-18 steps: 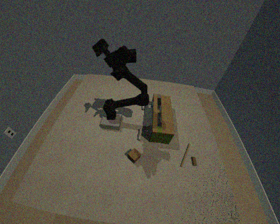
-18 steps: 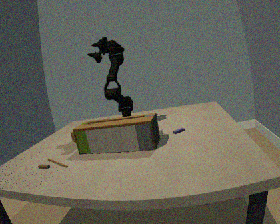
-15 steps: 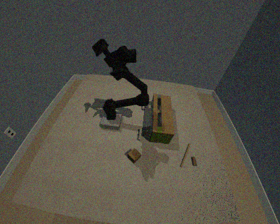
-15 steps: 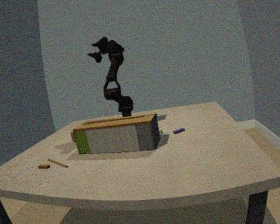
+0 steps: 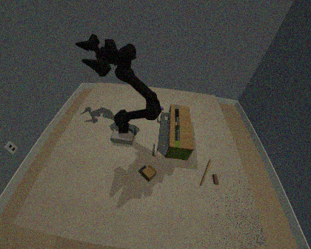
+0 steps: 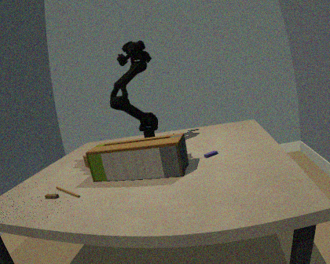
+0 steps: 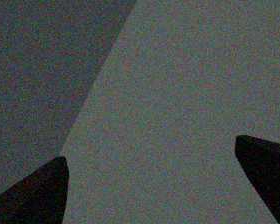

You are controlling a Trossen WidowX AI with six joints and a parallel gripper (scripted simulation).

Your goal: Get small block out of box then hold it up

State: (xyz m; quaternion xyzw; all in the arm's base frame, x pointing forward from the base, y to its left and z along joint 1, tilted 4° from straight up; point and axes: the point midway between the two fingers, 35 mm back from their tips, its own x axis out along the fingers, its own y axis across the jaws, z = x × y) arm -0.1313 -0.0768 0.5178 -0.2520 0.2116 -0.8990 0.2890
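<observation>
Now: gripper tip 47 cm short of the box, 4 cm to the right of it and 52 cm above it. From my gripper tip the other things lie so: thin stick (63 cm ahead, 27 cm to the right, 58 cm below).
</observation>
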